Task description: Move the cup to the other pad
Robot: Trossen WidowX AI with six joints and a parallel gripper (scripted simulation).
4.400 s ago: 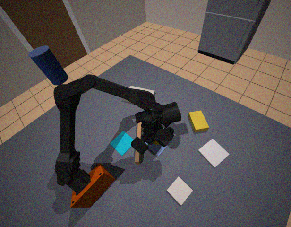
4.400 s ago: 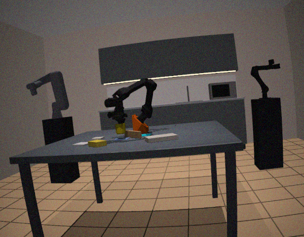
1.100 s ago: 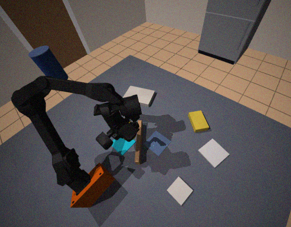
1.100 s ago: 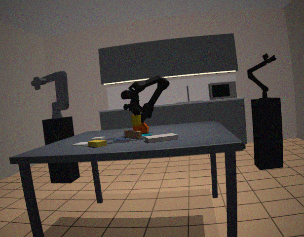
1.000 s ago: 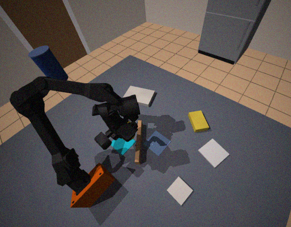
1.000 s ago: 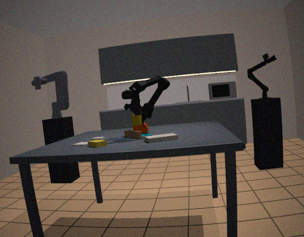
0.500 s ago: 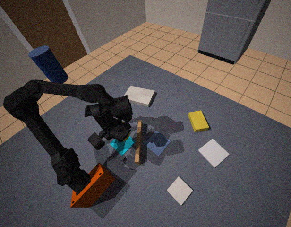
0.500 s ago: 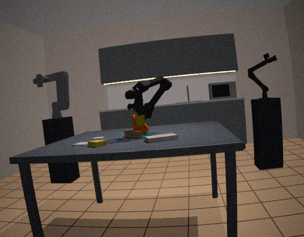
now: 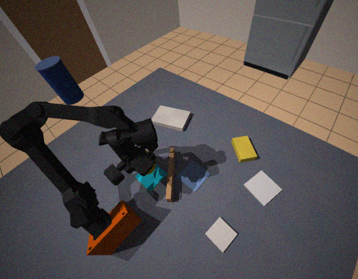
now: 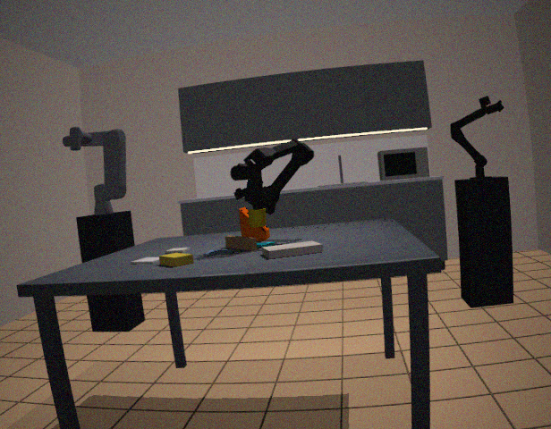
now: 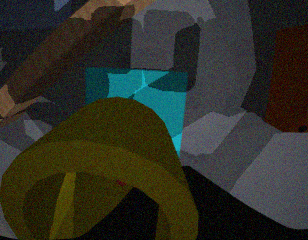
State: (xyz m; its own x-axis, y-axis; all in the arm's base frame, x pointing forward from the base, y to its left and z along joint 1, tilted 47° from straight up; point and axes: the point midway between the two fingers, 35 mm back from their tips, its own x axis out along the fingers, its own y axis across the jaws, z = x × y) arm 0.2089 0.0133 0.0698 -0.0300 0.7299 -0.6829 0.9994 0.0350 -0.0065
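My gripper tip is now 110 mm above the cyan pad and 20 mm short of it. From my gripper tip the other things lie so: light blue pad (140 mm ahead, 130 mm to the right, 110 mm below); then yellow cup (20 mm ahead); then wooden stick (90 mm below, 80 mm ahead, 60 mm to the right).
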